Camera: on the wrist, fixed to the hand. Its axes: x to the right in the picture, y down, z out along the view.
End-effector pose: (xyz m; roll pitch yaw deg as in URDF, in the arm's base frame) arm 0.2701 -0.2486 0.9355 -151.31 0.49 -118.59
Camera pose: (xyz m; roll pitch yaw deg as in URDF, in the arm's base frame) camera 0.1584 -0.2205 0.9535 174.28 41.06 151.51
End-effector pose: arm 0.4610 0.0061 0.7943 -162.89 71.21 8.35
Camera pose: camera 0.5232 -0.0915 0.7802 101.10 9.50 -109.69
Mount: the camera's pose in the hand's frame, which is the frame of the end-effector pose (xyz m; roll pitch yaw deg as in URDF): 0.0286 0.0891 -0.0696 -5.33 -12.37 89.59
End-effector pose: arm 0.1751 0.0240 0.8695 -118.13 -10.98 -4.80
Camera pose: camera 0.2031 -0.0821 0.8300 -148.95 70.64 -59.80
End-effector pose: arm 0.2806 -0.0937 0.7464 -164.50 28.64 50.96
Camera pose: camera 0.3906 -0.1239 0.7707 143.03 24.43 -52.89
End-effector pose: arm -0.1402 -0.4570 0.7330 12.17 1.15 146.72
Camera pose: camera -0.2191 -0.5269 0.6832 -3.97 -24.53 -124.25
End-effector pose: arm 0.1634 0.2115 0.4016 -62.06 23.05 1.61
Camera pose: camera 0.1467 0.1913 0.2880 27.58 44.78 115.91
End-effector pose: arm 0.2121 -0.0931 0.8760 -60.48 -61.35 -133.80
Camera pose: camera 0.1227 -0.1623 0.8475 -75.43 20.53 -88.32
